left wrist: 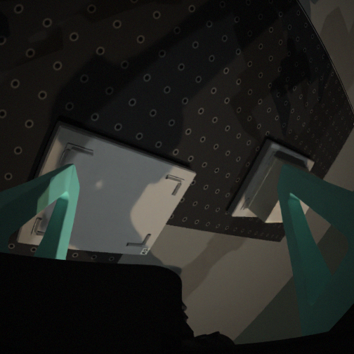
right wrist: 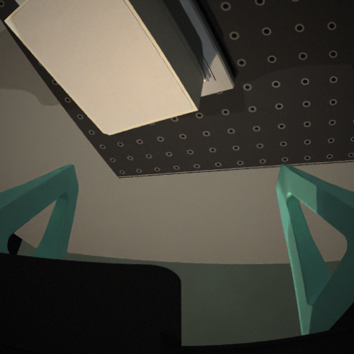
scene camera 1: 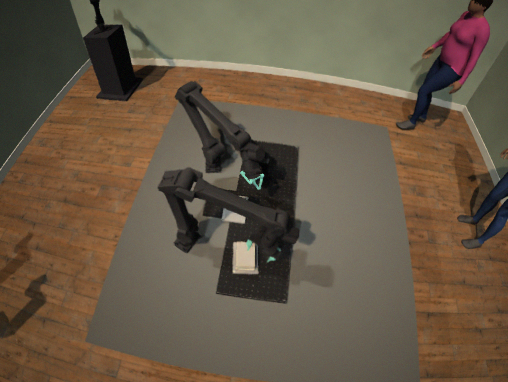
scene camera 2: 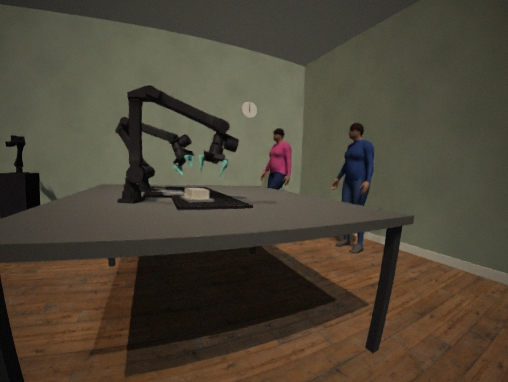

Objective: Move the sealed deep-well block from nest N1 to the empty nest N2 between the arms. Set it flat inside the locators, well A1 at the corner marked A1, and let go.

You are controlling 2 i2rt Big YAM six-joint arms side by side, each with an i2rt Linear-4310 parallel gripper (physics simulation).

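Places are measured from the left arm's base along level axes (x right, y back, z down), in centimetres.
Pixels of known places: left gripper, between the fingertips: [scene camera 1: 254, 186] [scene camera 2: 186, 171]; right gripper, between the fingertips: [scene camera 1: 258, 255] [scene camera 2: 210, 174]; left arm's base, origin of its link: [scene camera 1: 213, 164] [scene camera 2: 143, 190]; right arm's base, origin of its link: [scene camera 1: 187, 240] [scene camera 2: 131, 201].
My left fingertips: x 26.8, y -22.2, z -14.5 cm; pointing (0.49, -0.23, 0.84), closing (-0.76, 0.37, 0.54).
For each thing: its middle in the pictures, then the offset to it from my left fingertips. "pt": a spot on its surface instead. Level surfaces: height alone.
- cream sealed block, middle of its body: [scene camera 1: 245, 255] [scene camera 2: 196, 193] dx +32.7, dy +6.1, dz +9.9 cm
- nest N1, a spot on its surface: [scene camera 1: 246, 273] pt dx +40.9, dy +6.2, dz +12.2 cm
- Nest N2, middle of its body: [scene camera 1: 235, 208] [scene camera 2: 172, 192] dx +4.9, dy +10.0, dz +12.5 cm
- black perforated board, height of its surface: dz +13.0 cm
- grey table, height of its surface: dz +14.5 cm
The cream sealed block [scene camera 1: 245, 256] [scene camera 2: 197, 193] [left wrist: 266, 192] [right wrist: 105, 65] sits on the pale plate of nest N1 [scene camera 1: 246, 273] [right wrist: 220, 86]. Nest N2 [scene camera 1: 234, 216] [left wrist: 112, 192] is a bare pale plate with corner locators and a small label by one corner in the left wrist view. My right gripper [scene camera 1: 260, 252] [scene camera 2: 211, 173] [right wrist: 177, 175] is open and empty, well above the board; in scene camera 1 one finger overlaps the block's corner. My left gripper [scene camera 1: 251, 181] [scene camera 2: 184, 167] [left wrist: 177, 175] is open and empty, also raised. The block's A1 marking cannot be made out.
Both nests adjoin or stand on a black perforated board [scene camera 1: 252, 290] [scene camera 2: 235, 202] [left wrist: 200, 120] [right wrist: 280, 105] on the grey table [scene camera 1: 340, 310] [scene camera 2: 300, 220]. The right forearm [scene camera 1: 230, 199] passes above N2 in scene camera 1. Two people stand beyond the table.
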